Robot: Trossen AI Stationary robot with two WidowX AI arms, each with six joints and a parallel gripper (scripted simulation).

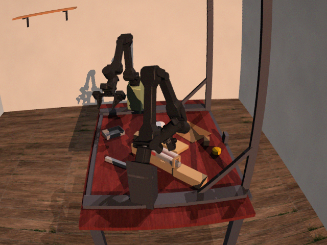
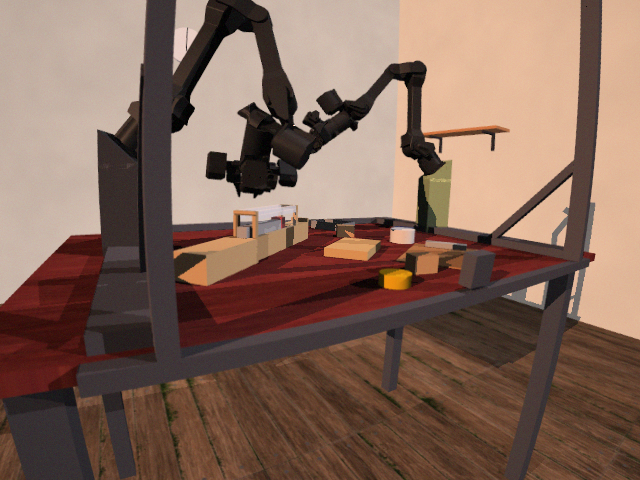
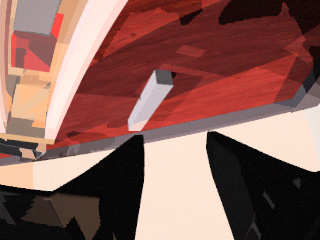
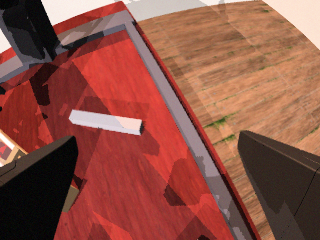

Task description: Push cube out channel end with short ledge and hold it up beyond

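Right now the channel is 80 mm below my left hand, 50 mm behind it and 30 mm to the right of it. Also, from my left hand: yellow disc (360 mm behind, 130 mm below, 100 mm to the right); grey tray (370 mm to the right, 210 mm ahead, 130 mm below); flat tan block (200 mm to the right, 130 mm below, 130 mm behind).
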